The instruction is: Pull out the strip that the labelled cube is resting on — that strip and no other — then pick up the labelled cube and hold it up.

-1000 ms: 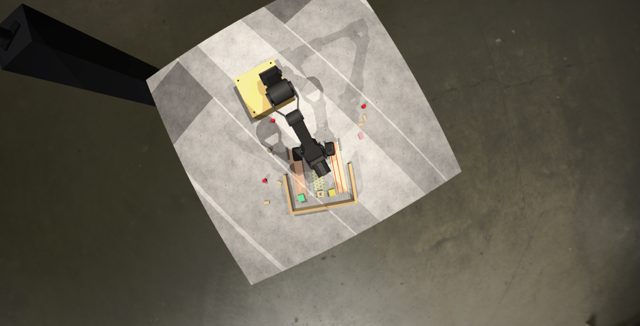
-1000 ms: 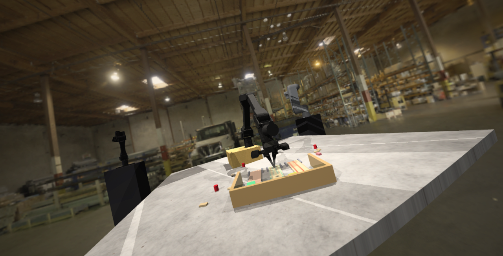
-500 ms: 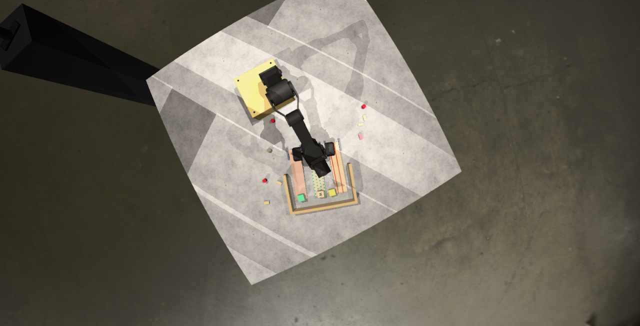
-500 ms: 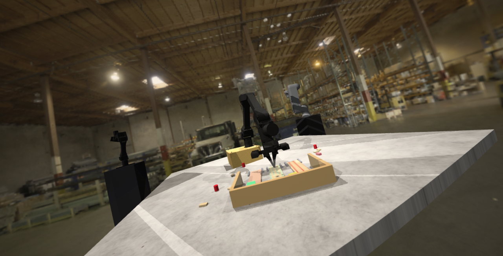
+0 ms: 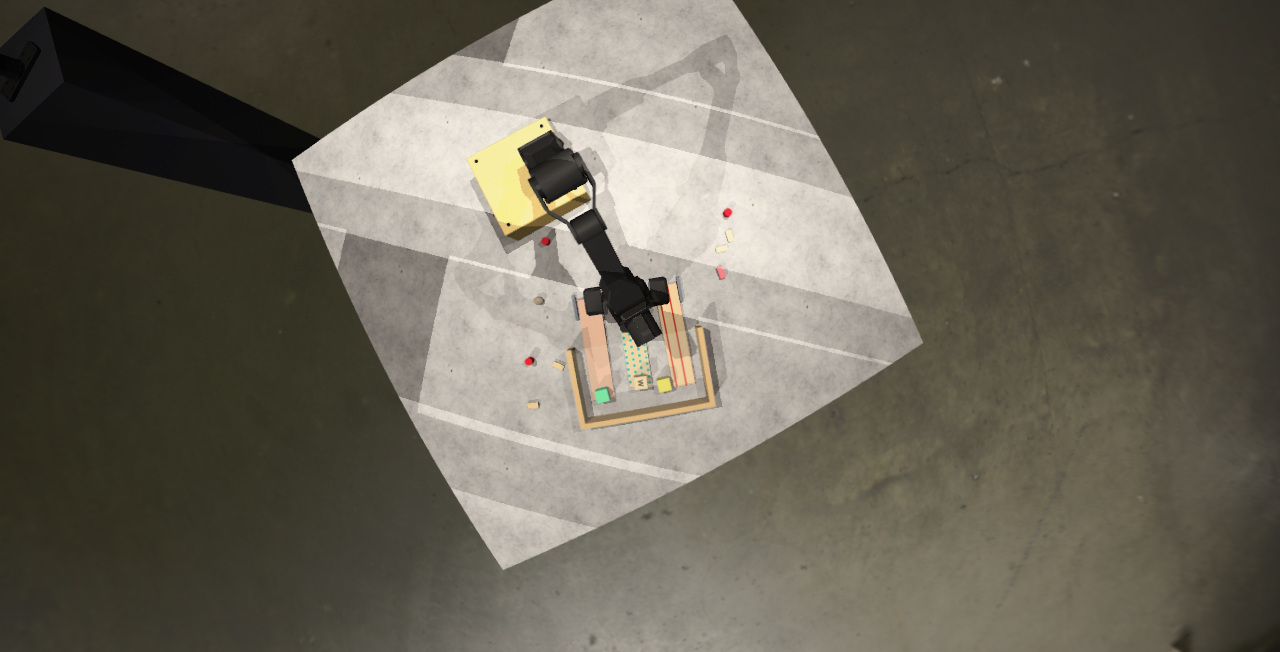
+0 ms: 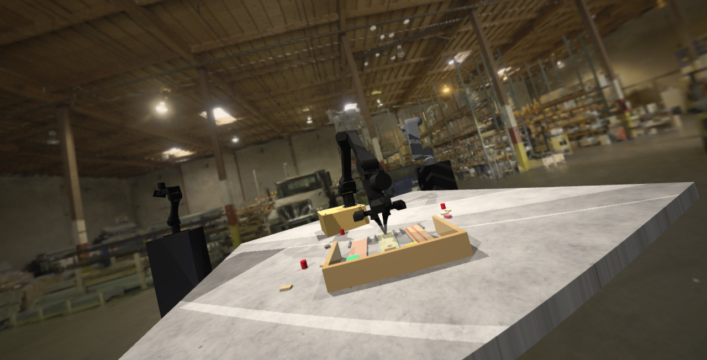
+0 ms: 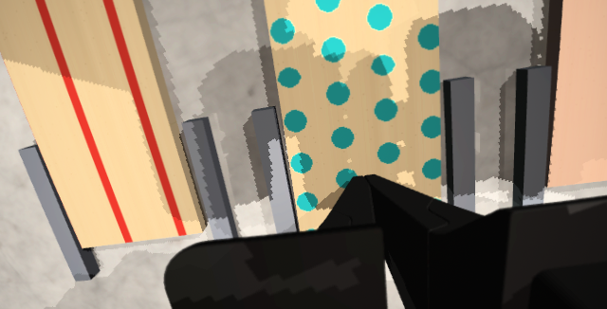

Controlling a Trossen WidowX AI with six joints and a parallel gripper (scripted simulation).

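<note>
The labelled cube is 19 cm ahead of my gripper tip, 7 cm to the right of it and 2 cm above it. The rest, counted from my gripper tip: wood chip: 26 cm to the left, 1 cm ahead.
</note>
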